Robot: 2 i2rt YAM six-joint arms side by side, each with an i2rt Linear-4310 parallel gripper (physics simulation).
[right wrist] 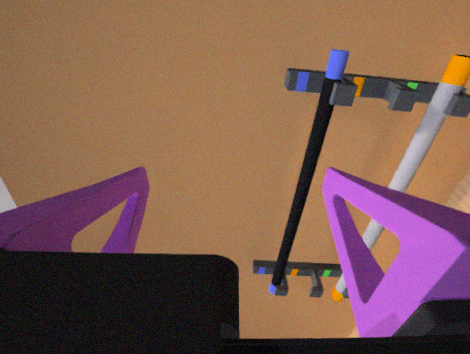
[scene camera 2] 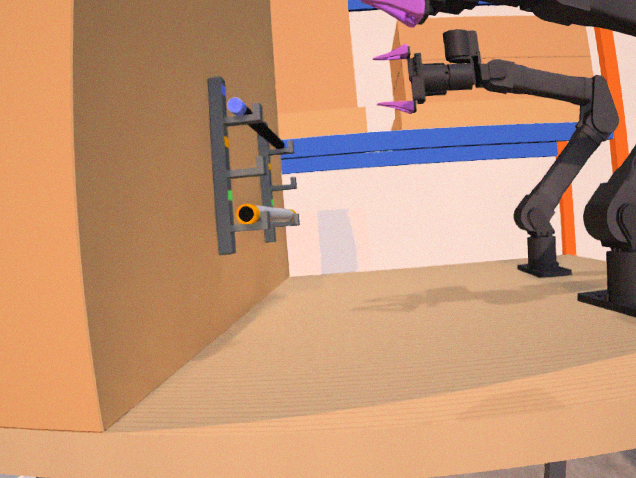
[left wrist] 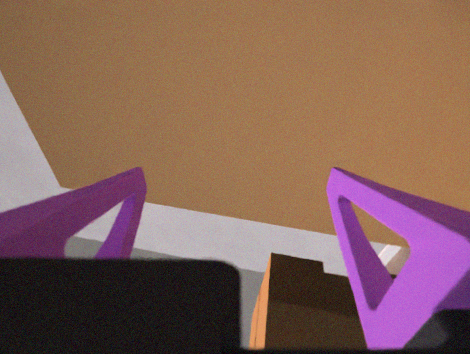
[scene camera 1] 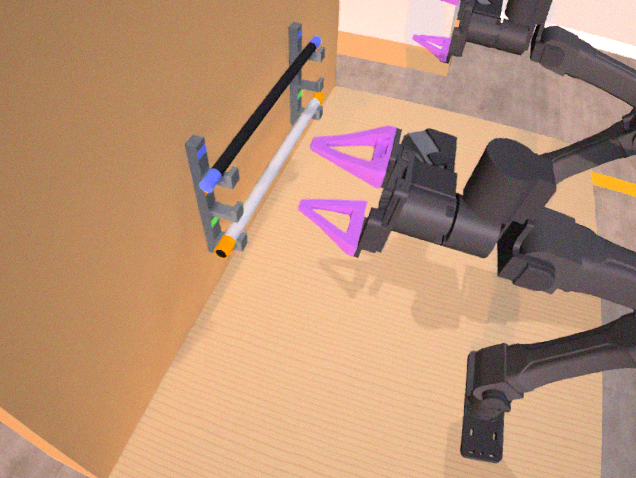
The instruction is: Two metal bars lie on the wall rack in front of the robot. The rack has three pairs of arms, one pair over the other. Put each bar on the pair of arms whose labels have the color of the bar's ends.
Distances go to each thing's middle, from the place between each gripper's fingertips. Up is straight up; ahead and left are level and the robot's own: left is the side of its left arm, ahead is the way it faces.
I see the black bar [scene camera 1: 208, 183] 200 mm ahead of my left hand, 320 mm to the right of it and 150 mm below it.
The black bar lies 210 mm to the left of my right hand, 200 mm ahead of it and 120 mm below it.
